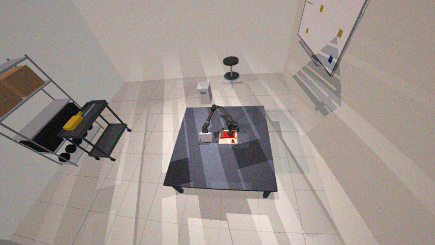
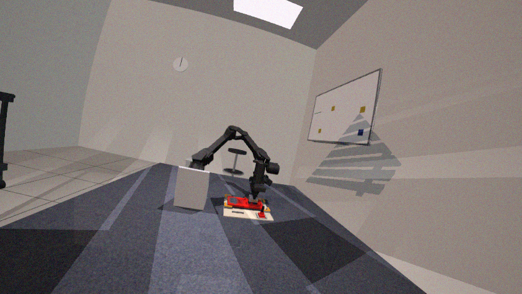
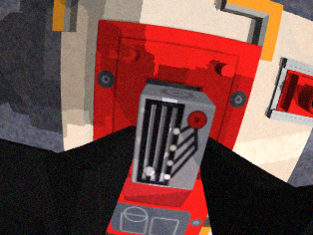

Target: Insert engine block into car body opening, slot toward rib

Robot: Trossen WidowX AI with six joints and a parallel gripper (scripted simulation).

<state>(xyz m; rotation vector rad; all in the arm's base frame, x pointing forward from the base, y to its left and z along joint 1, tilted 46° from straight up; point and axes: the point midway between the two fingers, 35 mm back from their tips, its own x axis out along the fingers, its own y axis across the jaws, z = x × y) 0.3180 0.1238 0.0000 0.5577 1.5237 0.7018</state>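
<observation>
My gripper tip is now 1 cm above the grey engine block. Round my gripper tip: cream base plate 4 cm below, 3 cm behind, 1 cm to the right.
</observation>
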